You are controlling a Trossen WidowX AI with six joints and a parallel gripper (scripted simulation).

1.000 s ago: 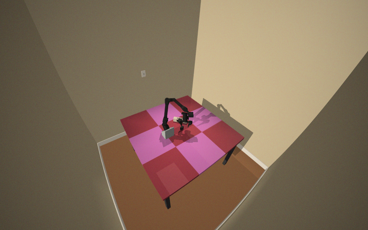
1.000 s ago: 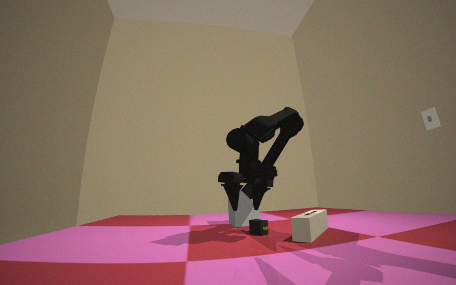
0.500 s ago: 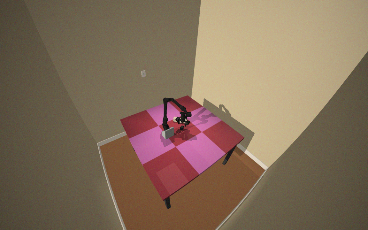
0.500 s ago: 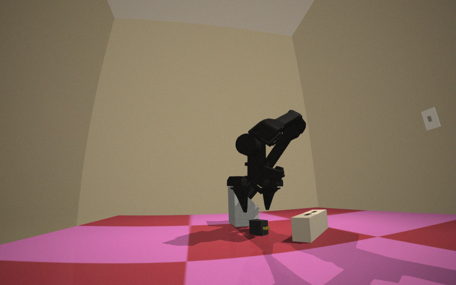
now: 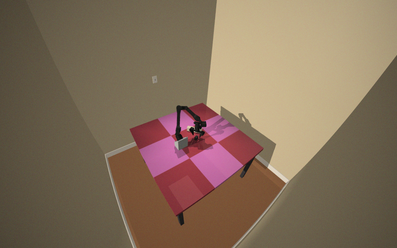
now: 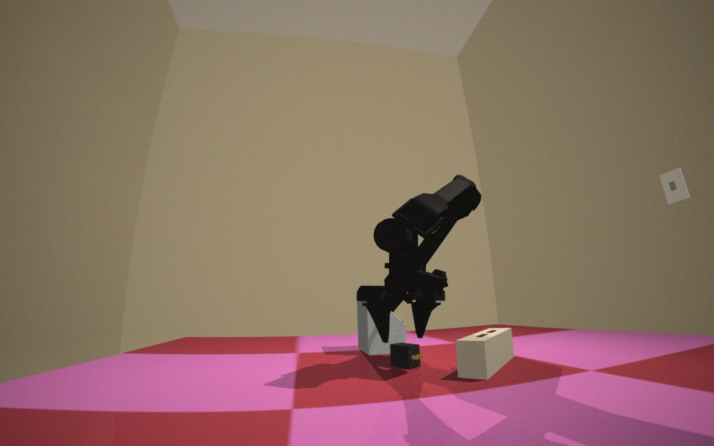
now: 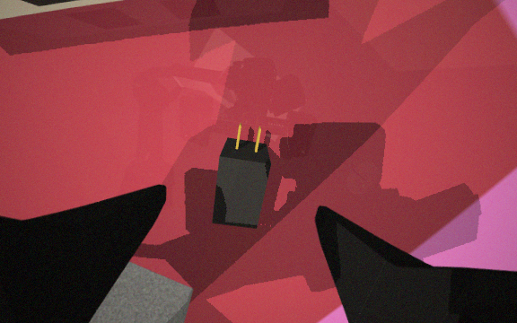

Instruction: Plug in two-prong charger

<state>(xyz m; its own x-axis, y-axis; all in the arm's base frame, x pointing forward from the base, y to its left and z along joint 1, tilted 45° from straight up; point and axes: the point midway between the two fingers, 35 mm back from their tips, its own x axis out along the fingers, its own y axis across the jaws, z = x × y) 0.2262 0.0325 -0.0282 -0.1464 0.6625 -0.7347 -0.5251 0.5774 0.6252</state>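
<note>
Now: gripper tip 3 cm above the two-prong charger, 1 cm to the right of it and 1 cm short of it.
</note>
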